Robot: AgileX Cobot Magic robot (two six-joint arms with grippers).
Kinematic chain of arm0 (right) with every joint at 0, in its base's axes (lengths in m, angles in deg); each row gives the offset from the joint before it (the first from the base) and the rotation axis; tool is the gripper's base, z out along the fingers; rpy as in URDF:
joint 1: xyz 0 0 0.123 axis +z
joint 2: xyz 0 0 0 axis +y
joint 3: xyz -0.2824 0 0.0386 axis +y
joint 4: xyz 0.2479 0 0.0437 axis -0.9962 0 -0.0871
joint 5: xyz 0 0 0 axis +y
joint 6: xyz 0.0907 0 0.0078 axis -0.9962 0 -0.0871
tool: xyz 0 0 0 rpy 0 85 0
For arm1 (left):
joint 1: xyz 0 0 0.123 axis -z
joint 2: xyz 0 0 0 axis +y
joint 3: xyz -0.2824 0 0.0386 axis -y
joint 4: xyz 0.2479 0 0.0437 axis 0.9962 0 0.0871
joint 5: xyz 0 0 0 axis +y
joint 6: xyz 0.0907 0 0.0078 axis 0.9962 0 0.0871
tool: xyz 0 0 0 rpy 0 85 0
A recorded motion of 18 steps. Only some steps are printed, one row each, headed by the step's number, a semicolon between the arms.
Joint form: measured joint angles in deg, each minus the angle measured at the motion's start. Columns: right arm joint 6, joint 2, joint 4, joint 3, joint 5, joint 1; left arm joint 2, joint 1, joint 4, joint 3, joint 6, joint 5.
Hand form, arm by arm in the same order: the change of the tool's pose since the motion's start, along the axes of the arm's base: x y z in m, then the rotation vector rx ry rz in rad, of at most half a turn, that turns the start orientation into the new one. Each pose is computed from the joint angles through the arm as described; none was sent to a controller.
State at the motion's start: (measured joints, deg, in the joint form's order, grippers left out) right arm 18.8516 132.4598 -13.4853 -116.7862 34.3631 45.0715; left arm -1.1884 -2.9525 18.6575 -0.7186 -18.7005 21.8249
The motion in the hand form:
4: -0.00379 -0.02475 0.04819 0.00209 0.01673 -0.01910; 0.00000 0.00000 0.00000 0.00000 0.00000 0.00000
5: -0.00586 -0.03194 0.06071 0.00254 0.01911 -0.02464; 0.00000 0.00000 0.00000 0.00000 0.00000 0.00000
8: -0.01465 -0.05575 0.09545 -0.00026 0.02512 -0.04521; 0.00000 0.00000 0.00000 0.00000 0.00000 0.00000
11: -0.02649 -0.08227 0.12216 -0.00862 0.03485 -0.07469; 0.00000 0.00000 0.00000 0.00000 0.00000 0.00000
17: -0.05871 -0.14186 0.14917 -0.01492 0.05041 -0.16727; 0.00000 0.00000 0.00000 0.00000 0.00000 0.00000
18: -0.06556 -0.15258 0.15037 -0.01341 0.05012 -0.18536; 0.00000 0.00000 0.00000 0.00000 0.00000 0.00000
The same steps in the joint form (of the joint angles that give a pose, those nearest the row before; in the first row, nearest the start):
4: -1.16 -6.14 0.27 0.15 6.61 -1.83; 0.00 0.00 0.00 0.00 0.00 0.00
5: -1.49 -7.88 0.41 0.36 8.21 -2.30; 0.00 0.00 0.00 0.00 0.00 0.00
8: -2.54 -13.40 1.06 1.87 12.54 -3.70; 0.00 0.00 0.00 0.00 0.00 0.00
11: -3.72 -19.32 1.85 5.24 15.73 -5.19; 0.00 0.00 0.00 0.00 0.00 0.00
17: -6.44 -33.07 3.48 18.94 16.34 -8.56; 0.00 0.00 0.00 0.00 0.00 0.00
18: -6.84 -35.68 3.73 22.11 15.66 -9.17; 0.00 0.00 0.00 0.00 0.00 0.00

